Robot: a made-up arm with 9 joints. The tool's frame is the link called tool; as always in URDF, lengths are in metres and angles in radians. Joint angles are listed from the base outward.
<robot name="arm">
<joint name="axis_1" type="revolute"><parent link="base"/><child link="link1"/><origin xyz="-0.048 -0.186 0.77" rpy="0.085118 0.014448 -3.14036"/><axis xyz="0 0 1"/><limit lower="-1.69" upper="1.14"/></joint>
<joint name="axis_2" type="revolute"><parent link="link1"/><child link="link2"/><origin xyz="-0.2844 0.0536 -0.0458" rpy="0 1.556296 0"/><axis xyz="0 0 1"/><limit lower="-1.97" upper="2.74"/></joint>
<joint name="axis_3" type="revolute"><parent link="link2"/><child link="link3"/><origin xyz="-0.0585 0.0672 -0.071" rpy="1.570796 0 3.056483"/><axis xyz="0 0 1"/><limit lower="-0.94" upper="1.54"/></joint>
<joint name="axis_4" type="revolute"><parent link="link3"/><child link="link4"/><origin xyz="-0.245 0.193 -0.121" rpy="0 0 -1.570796"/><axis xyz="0 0 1"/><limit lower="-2.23" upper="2"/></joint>
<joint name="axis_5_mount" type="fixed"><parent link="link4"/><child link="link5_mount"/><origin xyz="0 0.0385 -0.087" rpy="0 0 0"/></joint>
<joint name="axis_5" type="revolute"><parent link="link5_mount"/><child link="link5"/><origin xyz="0 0.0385 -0.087" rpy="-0.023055 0.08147 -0.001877"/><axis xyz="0 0 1"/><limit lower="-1.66" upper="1.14"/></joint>
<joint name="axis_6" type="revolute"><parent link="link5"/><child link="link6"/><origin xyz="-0.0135 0.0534 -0.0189" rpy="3.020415 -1.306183 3.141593"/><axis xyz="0 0 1"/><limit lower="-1.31" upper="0.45"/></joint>
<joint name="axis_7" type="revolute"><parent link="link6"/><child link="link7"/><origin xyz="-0.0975 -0.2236 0.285" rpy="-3.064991 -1.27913 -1.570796"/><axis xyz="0 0 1"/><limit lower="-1.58" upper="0.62"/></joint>
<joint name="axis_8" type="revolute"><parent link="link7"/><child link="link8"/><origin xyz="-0.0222 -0.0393 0.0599" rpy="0.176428 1.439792 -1.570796"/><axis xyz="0 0 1"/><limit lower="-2.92" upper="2.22"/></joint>
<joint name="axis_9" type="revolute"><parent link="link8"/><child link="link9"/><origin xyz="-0.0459 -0.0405 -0.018" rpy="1.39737 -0.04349 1.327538"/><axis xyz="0 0 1"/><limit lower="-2.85" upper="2.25"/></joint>
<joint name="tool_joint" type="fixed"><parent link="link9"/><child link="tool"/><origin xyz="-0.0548 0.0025 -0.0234" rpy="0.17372 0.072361 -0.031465"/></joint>
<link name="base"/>
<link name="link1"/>
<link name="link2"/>
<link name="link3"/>
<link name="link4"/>
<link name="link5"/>
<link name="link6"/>
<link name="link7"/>
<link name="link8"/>
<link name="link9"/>
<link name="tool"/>
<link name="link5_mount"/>
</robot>
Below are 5 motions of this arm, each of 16 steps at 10 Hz.
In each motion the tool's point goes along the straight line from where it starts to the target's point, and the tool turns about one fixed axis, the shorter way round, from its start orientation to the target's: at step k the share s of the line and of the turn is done. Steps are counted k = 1, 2, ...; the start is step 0. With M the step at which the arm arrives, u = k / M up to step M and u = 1 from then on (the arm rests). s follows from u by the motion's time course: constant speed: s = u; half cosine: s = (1 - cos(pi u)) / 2; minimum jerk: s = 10 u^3 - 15 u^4 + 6 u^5.
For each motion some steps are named. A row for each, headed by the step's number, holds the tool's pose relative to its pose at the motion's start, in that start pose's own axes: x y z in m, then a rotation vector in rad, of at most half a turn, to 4 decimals.
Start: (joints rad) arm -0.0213 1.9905 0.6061 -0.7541 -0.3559 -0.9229 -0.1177 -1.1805 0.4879
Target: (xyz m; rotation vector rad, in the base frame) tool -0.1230 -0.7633 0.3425 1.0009 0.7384 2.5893
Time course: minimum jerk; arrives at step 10
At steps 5, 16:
5: 0.0463 0.1091 -0.0572 0.0103 0.1885 0.0888
16: 0.0926 0.2183 -0.1144 0.0207 0.3770 0.1776

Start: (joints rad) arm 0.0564 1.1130 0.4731 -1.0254 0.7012 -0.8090 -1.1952 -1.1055 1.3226
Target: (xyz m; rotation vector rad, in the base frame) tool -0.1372 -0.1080 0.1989 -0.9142 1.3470 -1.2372
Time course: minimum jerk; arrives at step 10
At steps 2, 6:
2: -0.0053 -0.0130 0.0060 -0.0262 0.0803 0.0246
6: -0.0626 -0.1531 0.0708 -0.3086 0.9457 0.2901

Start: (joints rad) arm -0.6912 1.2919 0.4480 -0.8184 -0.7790 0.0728 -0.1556 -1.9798 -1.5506
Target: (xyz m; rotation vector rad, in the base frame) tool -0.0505 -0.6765 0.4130 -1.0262 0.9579 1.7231
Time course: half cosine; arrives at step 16
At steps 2, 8, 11, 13, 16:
2: -0.0036 0.0155 0.0148 0.0745 -0.0154 0.0031
8: -0.0469 0.2038 0.1950 0.9790 -0.2018 0.0409
11: -0.0730 0.3170 0.3034 1.5229 -0.3139 0.0636
13: -0.0860 0.3732 0.3572 1.7929 -0.3696 0.0748
16: -0.0939 0.4075 0.3901 1.9579 -0.4036 0.0817

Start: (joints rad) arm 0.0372 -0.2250 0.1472 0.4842 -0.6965 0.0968 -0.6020 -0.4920 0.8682
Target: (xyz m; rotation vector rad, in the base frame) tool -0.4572 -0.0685 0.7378 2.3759 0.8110 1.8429
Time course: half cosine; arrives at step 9
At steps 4, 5, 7, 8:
4: 0.1567 -0.1422 0.0465 -0.2324 -0.5540 -0.5184
5: 0.2226 -0.2020 0.0661 -0.3300 -0.7868 -0.7363
7: 0.3350 -0.3040 0.0995 -0.4966 -1.1839 -1.1079
8: 0.3679 -0.3339 0.1093 -0.5454 -1.3004 -1.2168

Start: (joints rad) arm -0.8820 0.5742 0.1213 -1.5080 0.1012 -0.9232 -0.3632 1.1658 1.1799
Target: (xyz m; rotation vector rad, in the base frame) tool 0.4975 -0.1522 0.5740 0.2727 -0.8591 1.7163
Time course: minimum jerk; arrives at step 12
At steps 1, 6, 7, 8, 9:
1: -0.0003 0.0002 0.0005 -0.0041 -0.0048 -0.0055
6: -0.0339 0.0176 0.0466 -0.4050 -0.4726 -0.5369
7: -0.0443 0.0229 0.0609 -0.5292 -0.6176 -0.7016
8: -0.0536 0.0278 0.0737 -0.6400 -0.7468 -0.8484
9: -0.0608 0.0315 0.0836 -0.7261 -0.8474 -0.9626

